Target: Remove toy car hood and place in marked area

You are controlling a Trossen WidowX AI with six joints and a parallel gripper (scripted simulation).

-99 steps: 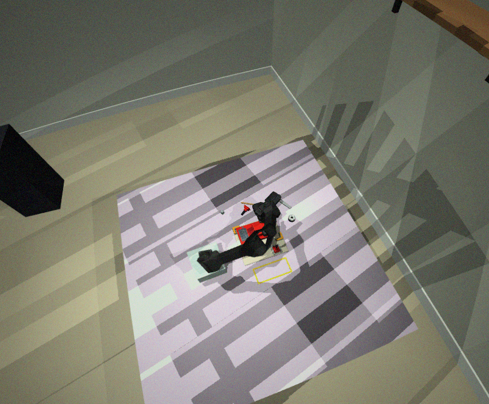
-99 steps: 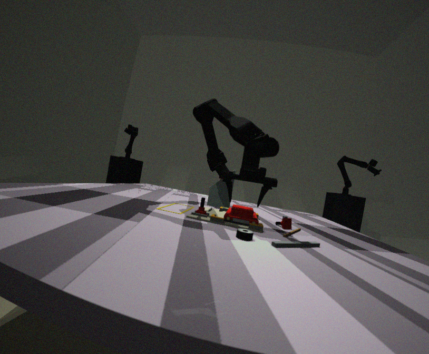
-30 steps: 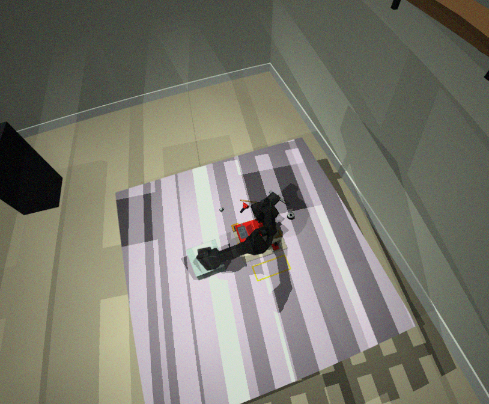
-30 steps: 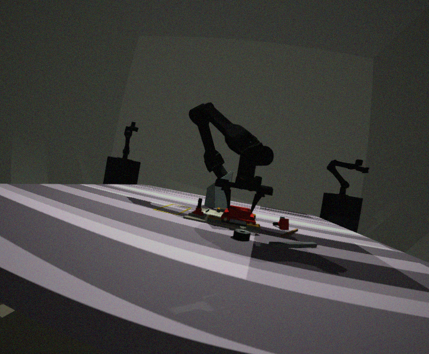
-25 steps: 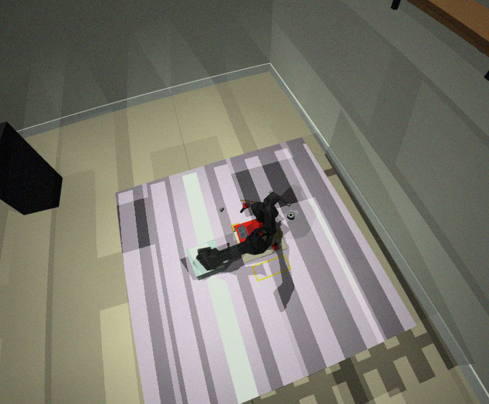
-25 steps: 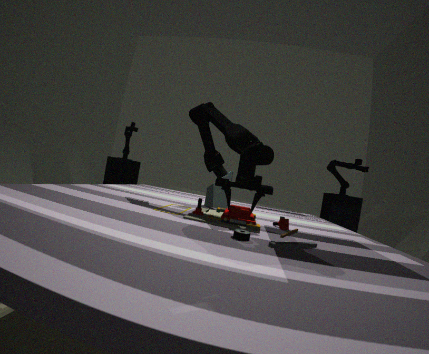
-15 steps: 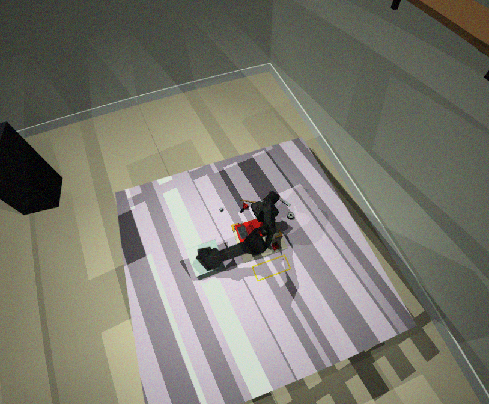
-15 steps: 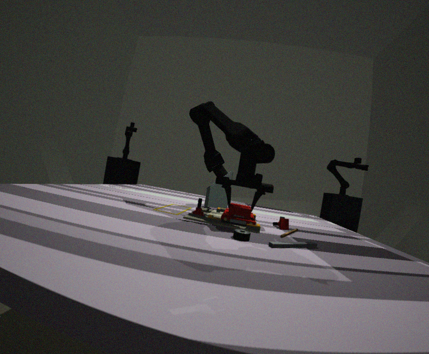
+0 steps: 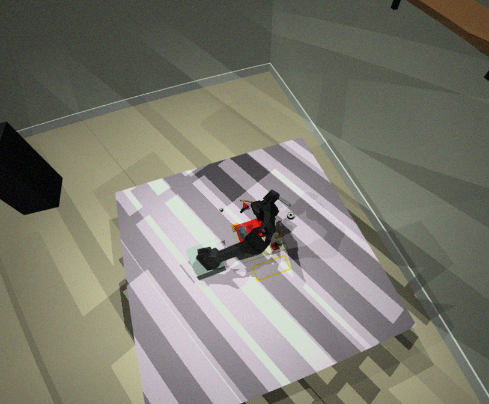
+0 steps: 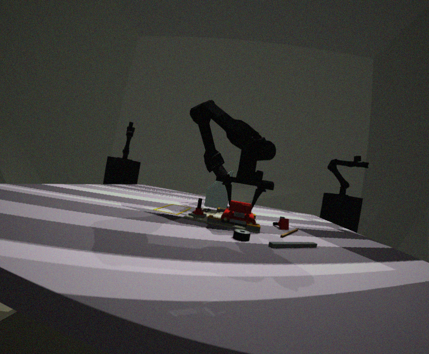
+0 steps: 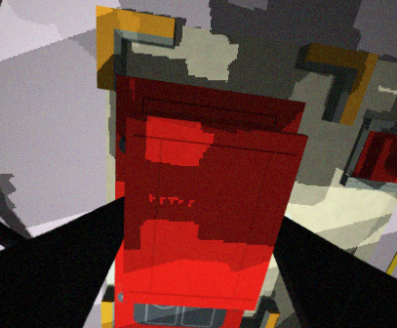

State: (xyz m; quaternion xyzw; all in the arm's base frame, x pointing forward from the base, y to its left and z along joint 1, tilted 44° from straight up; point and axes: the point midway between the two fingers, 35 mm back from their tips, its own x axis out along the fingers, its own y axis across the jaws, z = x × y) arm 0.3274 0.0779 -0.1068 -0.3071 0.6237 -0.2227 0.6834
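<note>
Right now my gripper tip is 40 mm to the left of the cream base plate, 40 mm above it and 20 mm past it. The rest, counted from my gripper tip: black wheel: 180 mm ahead, 40 mm below, 30 mm to the left; red hood: right at my gripper tip; grey bar: 160 mm to the left, 160 mm ahead, 50 mm below.
</note>
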